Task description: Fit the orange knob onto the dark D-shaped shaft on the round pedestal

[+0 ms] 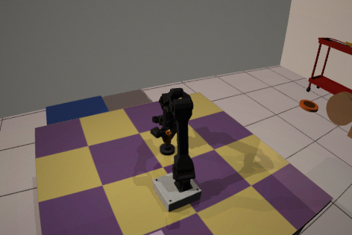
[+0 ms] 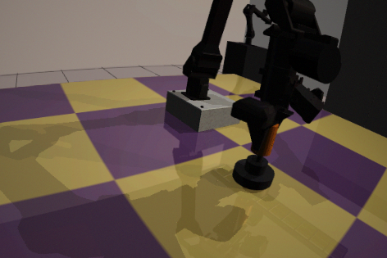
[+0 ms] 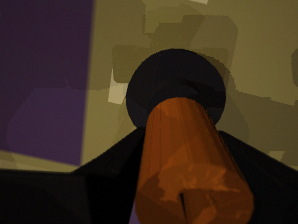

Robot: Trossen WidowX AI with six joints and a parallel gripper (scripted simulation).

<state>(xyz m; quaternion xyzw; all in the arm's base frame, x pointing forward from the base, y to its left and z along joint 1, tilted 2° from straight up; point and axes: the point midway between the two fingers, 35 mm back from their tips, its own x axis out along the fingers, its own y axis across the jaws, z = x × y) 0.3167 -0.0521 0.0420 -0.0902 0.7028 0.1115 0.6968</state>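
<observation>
Right now my gripper tip is 20 mm below the orange knob. Also, from my gripper tip: dark round pedestal 40 mm below.
</observation>
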